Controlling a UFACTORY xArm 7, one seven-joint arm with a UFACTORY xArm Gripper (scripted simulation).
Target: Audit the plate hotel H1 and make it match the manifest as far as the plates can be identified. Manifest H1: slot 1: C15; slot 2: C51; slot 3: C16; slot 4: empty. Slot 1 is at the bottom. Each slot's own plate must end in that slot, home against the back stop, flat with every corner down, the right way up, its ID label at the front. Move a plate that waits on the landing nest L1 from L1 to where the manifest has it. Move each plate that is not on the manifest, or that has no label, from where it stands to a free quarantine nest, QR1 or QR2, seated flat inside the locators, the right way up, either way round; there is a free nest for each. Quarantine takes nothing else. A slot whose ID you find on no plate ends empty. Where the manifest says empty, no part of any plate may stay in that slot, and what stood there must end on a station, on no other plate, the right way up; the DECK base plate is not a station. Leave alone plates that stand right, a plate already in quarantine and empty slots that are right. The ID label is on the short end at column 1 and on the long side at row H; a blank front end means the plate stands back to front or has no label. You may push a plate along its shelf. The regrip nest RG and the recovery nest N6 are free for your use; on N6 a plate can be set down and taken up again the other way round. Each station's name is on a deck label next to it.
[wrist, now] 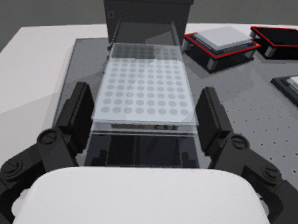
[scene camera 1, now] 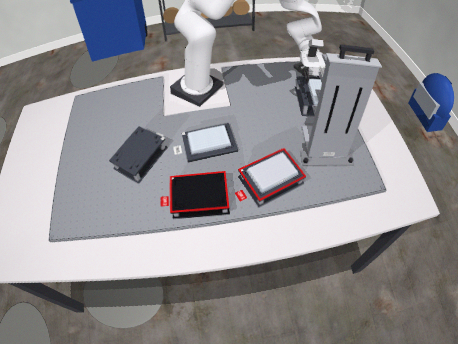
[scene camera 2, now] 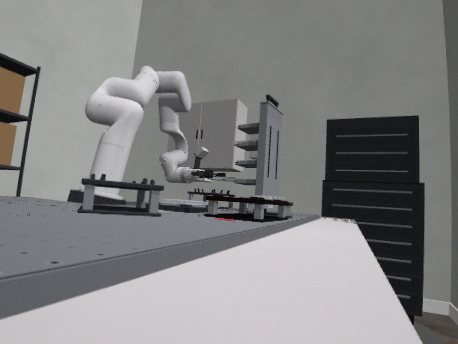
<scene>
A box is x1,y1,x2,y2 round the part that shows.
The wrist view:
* my gripper: [0,82,297,223]
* clear well plate: [90,43,198,137]
</scene>
